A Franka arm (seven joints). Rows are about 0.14 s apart.
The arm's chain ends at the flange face. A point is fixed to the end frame.
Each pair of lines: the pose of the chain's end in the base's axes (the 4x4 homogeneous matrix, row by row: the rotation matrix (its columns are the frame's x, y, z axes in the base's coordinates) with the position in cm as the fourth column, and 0 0 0 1 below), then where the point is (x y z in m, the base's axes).
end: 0.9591 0.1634 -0.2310 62.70; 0.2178 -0.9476 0.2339 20.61; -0.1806 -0.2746 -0.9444 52.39; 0 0 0 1
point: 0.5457 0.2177 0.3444
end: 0.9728 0.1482 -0.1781 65.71; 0.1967 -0.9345 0.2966 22.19; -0.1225 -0.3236 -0.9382 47.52; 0 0 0 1
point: 0.5850 0.2467 0.2932
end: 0.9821 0.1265 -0.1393 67.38; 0.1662 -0.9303 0.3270 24.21; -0.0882 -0.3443 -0.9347 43.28; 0 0 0 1
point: 0.6081 0.2742 0.2495
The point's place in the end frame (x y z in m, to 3 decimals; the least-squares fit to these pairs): -0.043 0.025 0.191
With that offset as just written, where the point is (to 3 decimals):
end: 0.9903 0.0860 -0.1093 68.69; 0.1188 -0.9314 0.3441 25.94; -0.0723 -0.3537 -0.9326 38.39; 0 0 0 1
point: 0.626 0.297 0.200
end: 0.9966 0.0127 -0.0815 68.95; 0.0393 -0.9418 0.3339 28.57; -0.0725 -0.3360 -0.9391 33.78; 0 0 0 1
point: 0.631 0.324 0.153
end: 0.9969 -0.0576 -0.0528 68.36; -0.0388 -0.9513 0.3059 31.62; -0.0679 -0.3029 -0.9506 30.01; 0 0 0 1
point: 0.629 0.353 0.114
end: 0.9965 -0.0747 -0.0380 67.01; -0.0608 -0.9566 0.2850 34.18; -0.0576 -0.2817 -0.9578 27.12; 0 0 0 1
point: 0.618 0.375 0.084
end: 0.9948 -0.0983 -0.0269 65.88; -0.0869 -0.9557 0.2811 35.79; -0.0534 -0.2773 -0.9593 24.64; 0 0 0 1
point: 0.608 0.391 0.059
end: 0.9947 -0.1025 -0.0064 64.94; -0.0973 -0.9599 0.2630 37.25; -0.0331 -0.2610 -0.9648 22.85; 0 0 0 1
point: 0.603 0.403 0.039
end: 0.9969 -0.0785 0.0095 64.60; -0.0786 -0.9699 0.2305 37.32; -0.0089 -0.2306 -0.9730 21.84; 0 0 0 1
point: 0.603 0.396 0.027
